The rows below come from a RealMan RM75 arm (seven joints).
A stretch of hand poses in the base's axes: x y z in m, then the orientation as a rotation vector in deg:
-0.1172, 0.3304, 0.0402, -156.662, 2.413, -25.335
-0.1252, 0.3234, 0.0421, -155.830, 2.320, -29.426
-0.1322, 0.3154, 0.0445, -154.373, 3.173, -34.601
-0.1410, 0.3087, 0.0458, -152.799, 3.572, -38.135
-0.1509, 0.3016, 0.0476, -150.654, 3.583, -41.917
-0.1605, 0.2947, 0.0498, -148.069, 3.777, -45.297
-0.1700, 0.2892, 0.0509, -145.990, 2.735, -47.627
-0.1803, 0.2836, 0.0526, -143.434, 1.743, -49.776
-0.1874, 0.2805, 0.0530, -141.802, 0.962, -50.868
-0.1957, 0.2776, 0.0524, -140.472, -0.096, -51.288
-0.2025, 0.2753, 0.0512, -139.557, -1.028, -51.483
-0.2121, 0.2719, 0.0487, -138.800, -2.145, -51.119
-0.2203, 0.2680, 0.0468, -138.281, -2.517, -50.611
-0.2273, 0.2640, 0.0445, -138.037, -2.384, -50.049
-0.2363, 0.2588, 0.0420, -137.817, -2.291, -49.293
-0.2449, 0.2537, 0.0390, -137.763, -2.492, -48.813
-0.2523, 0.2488, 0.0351, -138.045, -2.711, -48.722
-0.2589, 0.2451, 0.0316, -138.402, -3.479, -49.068
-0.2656, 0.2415, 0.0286, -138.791, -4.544, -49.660
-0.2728, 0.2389, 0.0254, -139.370, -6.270, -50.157
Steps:
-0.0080, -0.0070, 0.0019, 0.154, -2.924, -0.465
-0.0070, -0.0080, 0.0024, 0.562, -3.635, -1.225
-0.0088, -0.0067, 0.0013, 0.822, -2.616, -0.637
-0.0099, -0.0071, 0.0018, 1.167, -2.966, -0.339
-0.0096, -0.0069, 0.0022, 1.619, -2.793, -0.323
-0.0095, -0.0055, 0.0011, 1.120, -2.202, 0.623
-0.0103, -0.0056, 0.0017, 1.567, -2.213, 0.732
-0.0071, -0.0031, 0.0004, 1.018, -1.269, 0.636
-0.0083, -0.0029, -0.0006, 0.841, -0.808, 0.932
-0.0068, -0.0023, -0.0012, 0.546, -0.537, 0.807
-0.0096, -0.0034, -0.0025, 0.491, -0.162, 1.056
-0.0082, -0.0039, -0.0019, 0.498, 0.144, 0.541
-0.0070, -0.0040, -0.0023, 0.391, 0.352, 0.147
-0.0090, -0.0052, -0.0025, 0.404, 0.482, 0.226
-0.0086, -0.0051, -0.0030, 0.111, 0.270, 0.296
-0.0074, -0.0049, -0.0039, -0.291, 0.078, 0.102
-0.0066, -0.0037, -0.0035, -0.601, -0.321, 0.317
-0.0067, -0.0036, -0.0030, -0.768, -0.543, 0.429
-0.0072, -0.0026, -0.0032, -1.102, -0.573, 0.836

